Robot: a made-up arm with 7 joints.
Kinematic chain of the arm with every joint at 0, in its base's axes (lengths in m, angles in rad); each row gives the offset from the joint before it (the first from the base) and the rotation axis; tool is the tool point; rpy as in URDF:
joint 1: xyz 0 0 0.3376 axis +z
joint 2: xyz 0 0 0 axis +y
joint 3: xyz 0 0 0.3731 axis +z
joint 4: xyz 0.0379 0 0 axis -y
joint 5: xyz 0.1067 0 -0.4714 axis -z
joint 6: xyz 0 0 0 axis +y
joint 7: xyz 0.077 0 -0.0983 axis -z
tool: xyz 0 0 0 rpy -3.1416 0 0
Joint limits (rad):
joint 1: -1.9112..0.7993
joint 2: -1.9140..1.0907
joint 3: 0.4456..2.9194
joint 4: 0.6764..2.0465
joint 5: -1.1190..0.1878
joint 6: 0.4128..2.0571
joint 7: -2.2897..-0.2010
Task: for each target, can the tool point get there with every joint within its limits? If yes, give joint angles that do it. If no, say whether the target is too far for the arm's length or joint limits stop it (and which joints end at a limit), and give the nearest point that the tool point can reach.
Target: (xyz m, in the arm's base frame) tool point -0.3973 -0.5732 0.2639
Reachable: no: joint limits stop it (at a limit: joint 1, joint 3, joint 5, joint 6) | nearest point -0.5621 -0.4480 0.2612 | short by 0.207 m
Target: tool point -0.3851 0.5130 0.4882
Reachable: yes | joints 0.3915 -0.6496 1.6300 1.1402 -0.0662 0.7030 -1.9580
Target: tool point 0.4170 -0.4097 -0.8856
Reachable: no: too far | nearest point 0.2608 -0.0188 -0.3113 | short by 0.712 m
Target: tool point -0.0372 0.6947 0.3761
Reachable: yes | joints -0.6111 -0.9824 1.9336 1.5665 -0.0163 1.5826 -0.6697
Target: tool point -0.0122 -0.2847 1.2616
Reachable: no: joint limits stop it (at a limit: joint 1, joint 3, joint 4, joint 6) | nearest point 0.0037 -0.2741 1.2096 | short by 0.055 m
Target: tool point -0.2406 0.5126 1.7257
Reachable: no: too far | nearest point -0.1470 0.3133 1.1859 | short by 0.583 m
